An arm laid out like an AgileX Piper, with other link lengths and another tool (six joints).
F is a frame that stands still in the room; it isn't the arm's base.
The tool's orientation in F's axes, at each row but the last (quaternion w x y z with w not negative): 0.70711 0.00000 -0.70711 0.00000; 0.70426 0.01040 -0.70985 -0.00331; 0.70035 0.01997 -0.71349 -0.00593; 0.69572 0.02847 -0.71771 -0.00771
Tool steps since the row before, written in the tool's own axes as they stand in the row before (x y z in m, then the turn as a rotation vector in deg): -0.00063 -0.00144 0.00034 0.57 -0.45 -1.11; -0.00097 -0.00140 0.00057 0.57 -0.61 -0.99; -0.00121 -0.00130 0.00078 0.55 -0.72 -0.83; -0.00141 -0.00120 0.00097 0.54 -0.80 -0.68
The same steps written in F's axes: -0.00034 -0.00144 -0.00063 1.11 -0.45 0.57; -0.00055 -0.00139 -0.00100 0.99 -0.61 0.57; -0.00073 -0.00127 -0.00127 0.83 -0.72 0.54; -0.00089 -0.00115 -0.00150 0.69 -0.81 0.52
